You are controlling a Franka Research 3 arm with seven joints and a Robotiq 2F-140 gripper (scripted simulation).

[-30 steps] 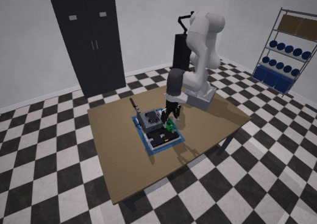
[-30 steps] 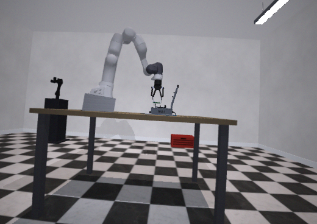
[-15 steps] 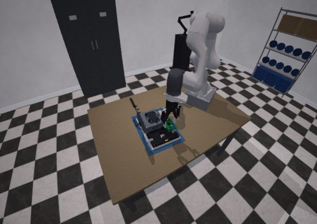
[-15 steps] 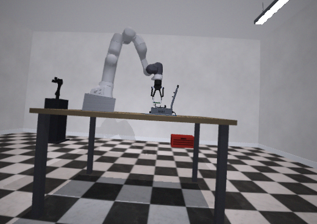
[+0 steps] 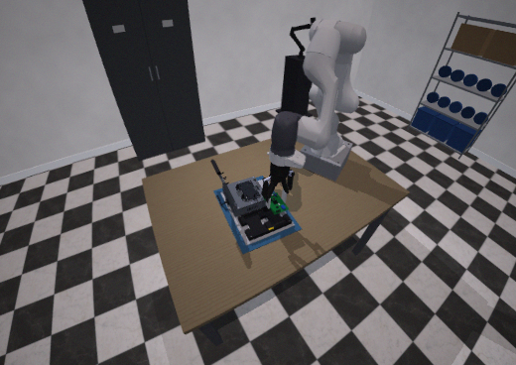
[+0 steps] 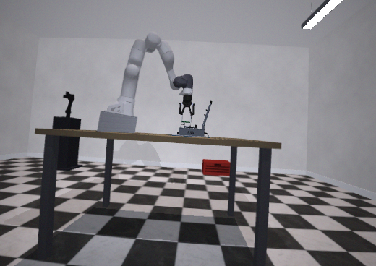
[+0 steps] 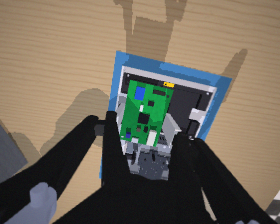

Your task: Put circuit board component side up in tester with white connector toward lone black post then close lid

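The green circuit board is 2 cm below my hand. Round my hand: tester lid 16 cm ahead, 19 cm to the right, 4 cm above.
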